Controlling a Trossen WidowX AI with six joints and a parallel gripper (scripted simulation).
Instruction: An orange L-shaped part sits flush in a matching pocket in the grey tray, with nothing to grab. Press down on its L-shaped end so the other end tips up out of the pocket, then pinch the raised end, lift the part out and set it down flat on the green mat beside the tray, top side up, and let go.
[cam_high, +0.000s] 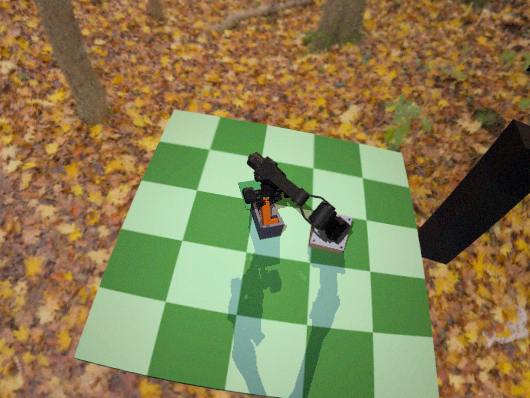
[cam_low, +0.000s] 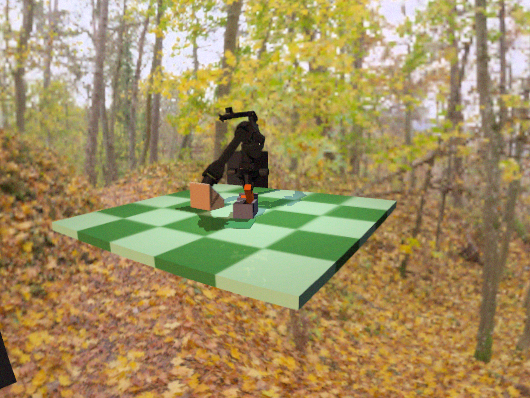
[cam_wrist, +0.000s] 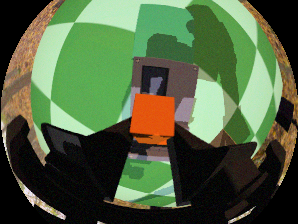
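Now: gripper tip 70 mm short of the green mat, 130 mm to the left of it and 130 mm above it. The rest, counted from my gripper tip: orange L-shaped part 30 mm behind, 20 mm to the left, 30 mm below.
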